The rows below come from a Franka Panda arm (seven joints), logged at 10 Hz.
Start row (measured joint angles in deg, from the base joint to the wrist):
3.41 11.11 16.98 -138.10 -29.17 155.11 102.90
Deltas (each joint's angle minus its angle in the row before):
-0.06 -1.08 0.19 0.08 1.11 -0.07 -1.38
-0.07 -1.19 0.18 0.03 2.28 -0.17 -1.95
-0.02 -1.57 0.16 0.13 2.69 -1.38 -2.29
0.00 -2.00 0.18 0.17 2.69 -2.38 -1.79
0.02 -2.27 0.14 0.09 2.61 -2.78 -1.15
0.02 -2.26 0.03 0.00 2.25 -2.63 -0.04
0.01 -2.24 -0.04 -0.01 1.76 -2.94 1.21
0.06 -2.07 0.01 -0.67 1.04 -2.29 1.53
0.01 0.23 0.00 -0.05 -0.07 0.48 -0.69
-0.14 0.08 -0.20 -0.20 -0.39 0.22 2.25
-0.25 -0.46 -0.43 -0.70 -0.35 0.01 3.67
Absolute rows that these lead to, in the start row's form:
3.35 10.03 17.17 -138.02 -28.06 155.04 101.52
3.28 8.84 17.35 -137.99 -25.78 154.87 99.57
3.26 7.27 17.51 -137.86 -23.09 153.49 97.28
3.26 5.27 17.69 -137.69 -20.40 151.11 95.49
3.28 3.00 17.83 -137.60 -17.79 148.33 94.34
3.30 0.74 17.86 -137.60 -15.54 145.70 94.30
3.31 -1.50 17.82 -137.61 -13.78 142.76 95.51
3.37 -3.57 17.83 -138.28 -12.74 140.47 97.04
3.38 -3.34 17.83 -138.33 -12.81 140.95 96.35
3.24 -3.26 17.63 -138.53 -13.20 141.17 98.60
2.99 -3.72 17.20 -139.23 -13.55 141.18 102.27

